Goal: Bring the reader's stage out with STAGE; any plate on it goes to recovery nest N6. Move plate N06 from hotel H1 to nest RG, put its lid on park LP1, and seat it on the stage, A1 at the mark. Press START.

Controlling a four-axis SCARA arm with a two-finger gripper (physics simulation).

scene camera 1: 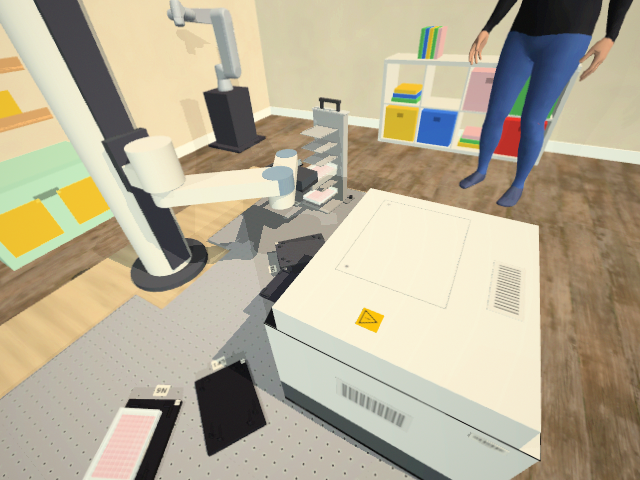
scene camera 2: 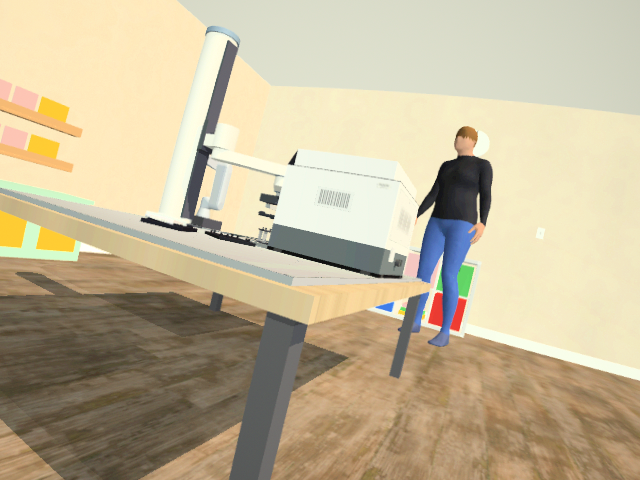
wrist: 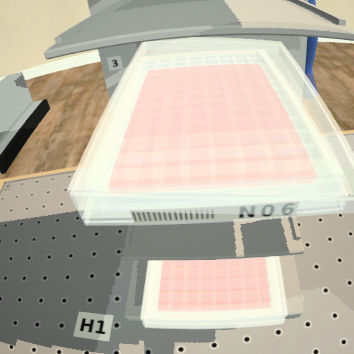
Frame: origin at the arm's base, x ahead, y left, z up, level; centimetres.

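Where they show: gripper, fingertip midpoint: [scene camera 1: 317,166] [wrist: 208,63]; arm's base, origin of the base link: [scene camera 1: 171,264].
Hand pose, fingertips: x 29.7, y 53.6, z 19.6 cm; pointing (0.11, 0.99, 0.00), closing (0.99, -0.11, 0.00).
Things, the pixels of their centre, and the offset from my fingertips. "*": a spot on its surface instead.
- Plate N06, body centre: [wrist: 218,88] [scene camera 1: 319,169] dx +0.4, dy +0.5, dz -1.3 cm
- hotel H1, body centre: [scene camera 1: 325,156] dx +0.6, dy +5.3, dz +2.0 cm
- nest N6, body centre: [scene camera 1: 136,442] [scene camera 2: 171,224] dx +10.3, dy -93.4, dz -17.4 cm
- Black park LP1, body centre: [scene camera 1: 228,401] [scene camera 2: 229,237] dx +21.3, dy -78.5, dz -17.3 cm
- white reader, body centre: [scene camera 1: 405,321] [scene camera 2: 351,217] dx +50.6, dy -52.6, dz -1.3 cm
- dark part, surface spot: [scene camera 1: 281,283] * dx +18.7, dy -52.1, dz -6.4 cm
- dark nest, body centre: [scene camera 1: 302,254] dx +12.2, dy -32.6, dz -14.8 cm
- grey shelf, body centre: [wrist: 198,5] [scene camera 1: 320,159] dx +0.2, dy +2.3, dz +2.1 cm
Plate N06 [scene camera 1: 324,169] [wrist: 212,125], pink wells under a clear lid, is in hotel H1 [scene camera 1: 342,155] by the panel numbered 3, its label towards the wrist camera. My gripper [scene camera 1: 313,178] is open at N06's height; one finger shows left of the plate in the wrist view, apart from it, and the other is not visible. A pink plate [scene camera 1: 124,441] lies on nest N6 [scene camera 1: 168,431]. Black park LP1 [scene camera 1: 230,405] is bare. The white reader [scene camera 1: 408,248] [scene camera 2: 336,206] has a dark part [scene camera 1: 281,283] sticking out at its left, probably the stage, partly hidden. A dark nest [scene camera 1: 299,249] is behind it.
Another pink plate [scene camera 1: 320,195] [wrist: 214,285] sits on a lower hotel shelf. A grey shelf [wrist: 185,22] hangs above N06. The arm's column [scene camera 1: 124,170] [scene camera 2: 193,124] stands left of the reader. A person [scene camera 1: 537,77] [scene camera 2: 454,206] stands behind the table.
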